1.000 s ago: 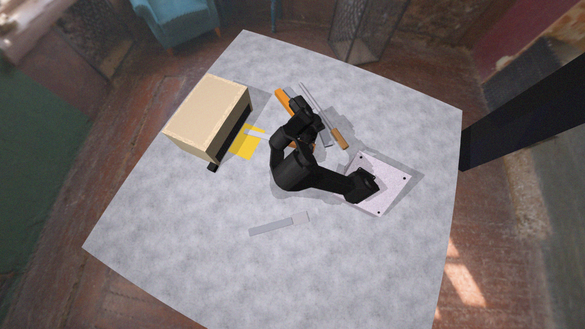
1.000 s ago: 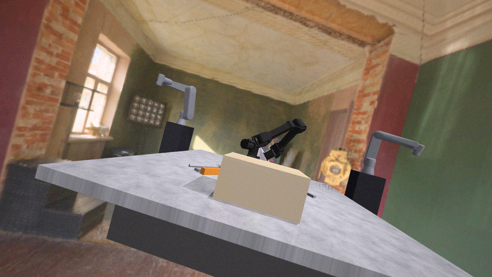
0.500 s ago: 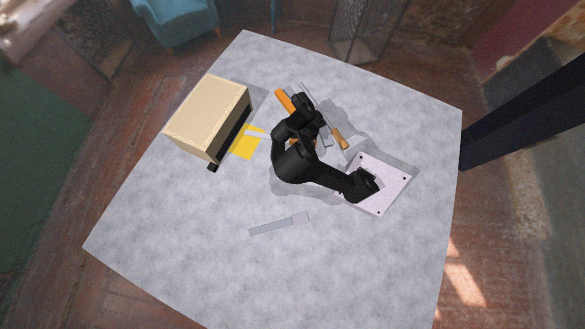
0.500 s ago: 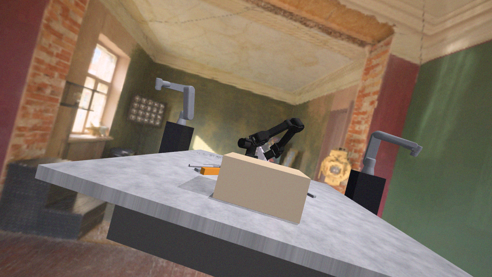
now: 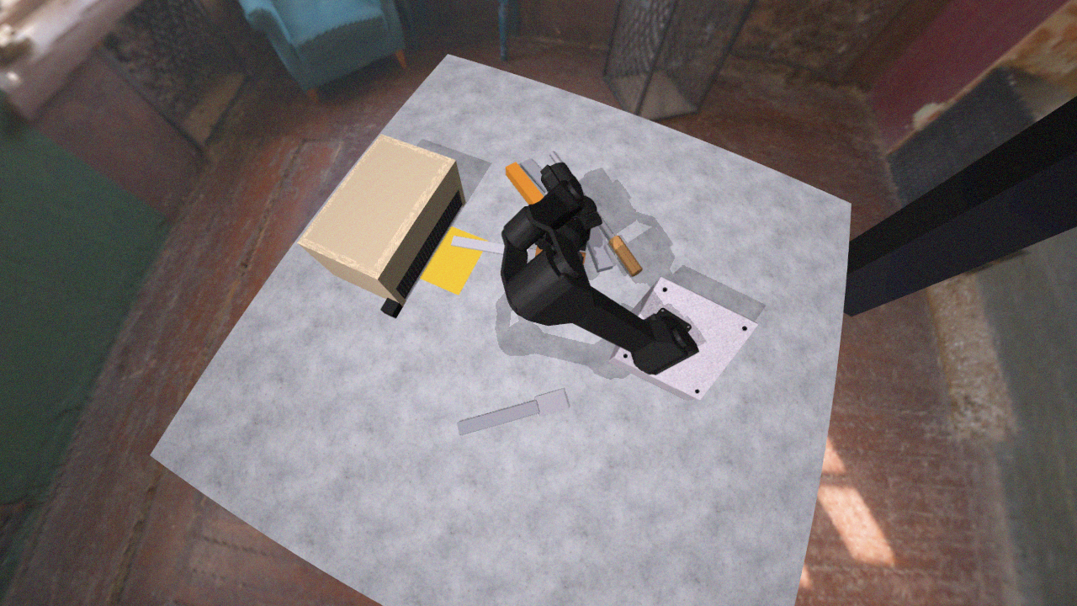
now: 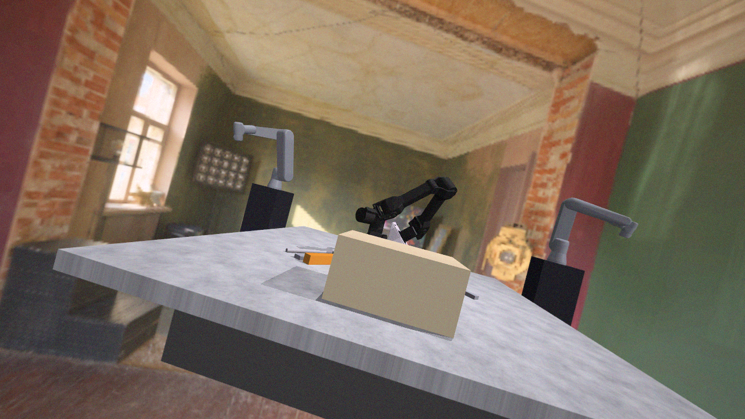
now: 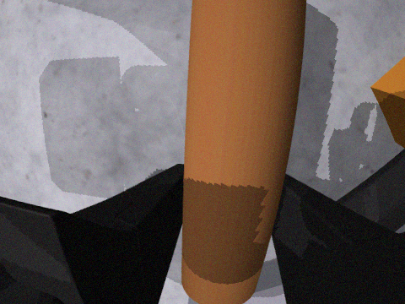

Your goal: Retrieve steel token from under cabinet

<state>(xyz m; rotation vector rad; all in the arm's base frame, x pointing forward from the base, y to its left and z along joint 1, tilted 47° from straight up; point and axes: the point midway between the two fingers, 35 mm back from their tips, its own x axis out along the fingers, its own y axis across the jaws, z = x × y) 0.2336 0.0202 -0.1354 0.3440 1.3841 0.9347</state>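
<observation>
The grey bar lies 8 cm to the right of my gripper tip and 3 cm behind it. From my gripper tip the other things lie so: flat grey token: 38 cm ahead, 15 cm to the left, 1 cm below; orange bar: 15 cm ahead, 10 cm to the right; black-handled tool: 10 cm to the right, 8 cm ahead.
</observation>
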